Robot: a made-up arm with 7 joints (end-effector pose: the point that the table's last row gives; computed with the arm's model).
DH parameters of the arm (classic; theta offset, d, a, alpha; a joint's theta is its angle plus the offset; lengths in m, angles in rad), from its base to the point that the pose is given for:
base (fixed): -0.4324 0 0.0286 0
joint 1: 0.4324 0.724 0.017 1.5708
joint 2: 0 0.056 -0.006 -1.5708
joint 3: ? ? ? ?
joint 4: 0 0.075 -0.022 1.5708
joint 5: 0 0.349 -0.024 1.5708
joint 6: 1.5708 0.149 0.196 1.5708
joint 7: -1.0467 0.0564 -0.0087 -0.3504
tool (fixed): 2.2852 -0.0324 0 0
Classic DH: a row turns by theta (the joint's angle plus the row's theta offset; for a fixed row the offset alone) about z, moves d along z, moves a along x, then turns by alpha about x.
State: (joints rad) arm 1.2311 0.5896 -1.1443 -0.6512 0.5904 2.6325 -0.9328
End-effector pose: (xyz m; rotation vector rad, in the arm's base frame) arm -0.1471 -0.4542 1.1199 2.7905 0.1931 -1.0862
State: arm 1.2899 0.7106 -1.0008 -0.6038 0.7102 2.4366 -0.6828
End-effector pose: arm -0.1143 -0.5536 1.0657 2.5188 0.1872 -0.8386
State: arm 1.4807 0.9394 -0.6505 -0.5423 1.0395 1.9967 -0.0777
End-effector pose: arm 0.0781 -0.7224 0.9824 1.9569 -0.0921 0.2039
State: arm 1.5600 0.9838 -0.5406 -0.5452 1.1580 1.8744 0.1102
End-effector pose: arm 0.1597 -0.7439 0.9815 1.7850 -0.2561 0.5864
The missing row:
joint 3: 0 0.475 0.016 -1.5708
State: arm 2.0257 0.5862 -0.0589 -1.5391 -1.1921 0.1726 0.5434
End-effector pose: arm 0.2679 -0.5621 0.7049 0.6357 1.6587 0.6726
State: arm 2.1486 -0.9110 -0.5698 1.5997 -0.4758 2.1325 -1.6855
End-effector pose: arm -0.2301 0.7298 0.9842 0.1893 -2.3113 -1.1260
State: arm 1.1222 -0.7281 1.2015 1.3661 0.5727 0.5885 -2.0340
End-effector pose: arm -0.0482 0.7454 0.9832 -0.4110 -1.5175 0.6325
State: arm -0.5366 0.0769 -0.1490 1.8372 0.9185 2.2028 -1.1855
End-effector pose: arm 0.0715 -0.3556 1.1585 0.5831 -1.3314 2.5176
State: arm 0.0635 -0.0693 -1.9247 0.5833 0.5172 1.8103 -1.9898
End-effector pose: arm -0.0946 -0.0877 1.5603 0.2858 0.0560 1.0394
